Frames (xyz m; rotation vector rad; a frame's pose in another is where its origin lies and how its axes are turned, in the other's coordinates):
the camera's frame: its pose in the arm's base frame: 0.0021 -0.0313 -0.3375 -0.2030 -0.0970 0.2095
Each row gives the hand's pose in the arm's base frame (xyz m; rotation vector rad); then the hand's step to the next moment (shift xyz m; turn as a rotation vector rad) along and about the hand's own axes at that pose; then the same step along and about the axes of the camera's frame.
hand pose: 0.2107 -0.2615 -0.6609 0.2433 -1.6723 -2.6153
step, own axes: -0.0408 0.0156 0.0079 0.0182 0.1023 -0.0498
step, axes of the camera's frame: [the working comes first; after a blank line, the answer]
step, axes of the arm's base frame: 0.0382 0.0049 0.0221 -0.0169 -0.0900 0.0699

0.0399 -0.0075 0.0180 -0.0307 -0.0976 0.0530
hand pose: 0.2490 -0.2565 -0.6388 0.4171 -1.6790 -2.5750
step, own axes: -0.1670 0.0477 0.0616 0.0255 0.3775 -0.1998
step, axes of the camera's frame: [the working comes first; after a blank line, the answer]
step, axes of the arm's base frame: 0.1404 0.0650 0.1001 -0.0183 -0.3391 0.2603

0.1582 0.0137 0.0936 -0.0717 -0.3758 0.1916
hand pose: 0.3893 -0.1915 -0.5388 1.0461 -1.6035 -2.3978
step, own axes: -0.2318 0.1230 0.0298 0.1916 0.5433 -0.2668
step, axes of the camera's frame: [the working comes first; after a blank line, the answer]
step, axes of the arm's base frame: 0.1236 0.0637 0.2245 -0.1567 -0.5356 0.3027

0.1508 -0.0104 0.2165 -0.2457 -0.5457 0.2118
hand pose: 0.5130 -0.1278 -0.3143 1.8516 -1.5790 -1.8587
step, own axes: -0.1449 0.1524 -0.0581 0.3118 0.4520 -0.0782
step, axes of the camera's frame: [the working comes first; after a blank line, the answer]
step, axes of the arm's base frame: -0.0039 -0.0073 0.2180 -0.2823 -0.4649 0.1089

0.0108 -0.0520 0.2116 -0.3671 -0.4126 0.0508
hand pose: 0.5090 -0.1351 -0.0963 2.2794 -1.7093 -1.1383
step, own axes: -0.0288 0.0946 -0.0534 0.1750 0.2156 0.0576
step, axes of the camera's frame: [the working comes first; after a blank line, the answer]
step, axes of the arm's base frame: -0.0471 -0.0302 0.0975 -0.1880 -0.2102 -0.0300

-0.0451 -0.0402 0.0948 -0.2307 -0.1581 -0.0472
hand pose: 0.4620 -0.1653 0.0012 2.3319 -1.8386 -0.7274
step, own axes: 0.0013 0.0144 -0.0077 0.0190 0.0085 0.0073
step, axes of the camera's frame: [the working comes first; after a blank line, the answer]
step, axes of the arm's base frame: -0.0095 -0.0069 0.0114 -0.0075 -0.0185 -0.0094

-0.0099 -0.0071 0.0110 -0.0120 -0.0143 -0.0118
